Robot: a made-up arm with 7 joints.
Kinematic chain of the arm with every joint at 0, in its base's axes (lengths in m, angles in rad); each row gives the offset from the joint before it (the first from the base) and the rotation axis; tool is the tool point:
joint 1: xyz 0 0 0.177 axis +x
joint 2: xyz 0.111 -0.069 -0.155 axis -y
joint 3: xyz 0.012 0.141 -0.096 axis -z
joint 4: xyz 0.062 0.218 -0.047 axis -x
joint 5: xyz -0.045 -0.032 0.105 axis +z
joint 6: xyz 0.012 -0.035 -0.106 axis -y
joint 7: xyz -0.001 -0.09 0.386 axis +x
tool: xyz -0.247 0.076 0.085
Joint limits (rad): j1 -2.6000..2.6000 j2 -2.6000..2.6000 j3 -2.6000..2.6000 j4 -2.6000..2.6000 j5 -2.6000..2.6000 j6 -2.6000..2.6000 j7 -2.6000..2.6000
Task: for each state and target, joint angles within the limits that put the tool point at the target. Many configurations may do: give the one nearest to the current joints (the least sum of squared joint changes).
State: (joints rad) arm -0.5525 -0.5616 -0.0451 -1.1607 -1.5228 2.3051 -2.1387
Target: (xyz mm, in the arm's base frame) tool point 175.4 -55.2 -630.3
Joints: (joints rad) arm -0.8303 -0.3003 0.4439 -1.1437 -1.4077 2.5486 -1.9782
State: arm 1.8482 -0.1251 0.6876 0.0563 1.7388 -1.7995 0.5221
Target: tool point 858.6 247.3 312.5
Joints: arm 1.6728 -0.1240 1.1898 0.0157 1.3566 -1.7779 0.5943
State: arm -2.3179 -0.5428 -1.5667 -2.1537 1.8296 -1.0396 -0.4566
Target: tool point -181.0 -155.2 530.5
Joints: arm -2.4384 -1.3145 -1.1695 -2.4552 2.1772 -1.0963 -0.6774
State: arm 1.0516 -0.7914 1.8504 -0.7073 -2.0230 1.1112 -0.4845
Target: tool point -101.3 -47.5 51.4
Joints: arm 1.2037 -0.3157 2.3052 -1.4448 -2.5776 0.3916 -0.4640
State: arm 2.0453 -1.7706 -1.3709 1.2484 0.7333 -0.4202 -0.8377
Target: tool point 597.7 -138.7 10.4
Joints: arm 2.2042 -2.3097 -1.6802 1.2454 0.7189 -0.2860 -0.6249
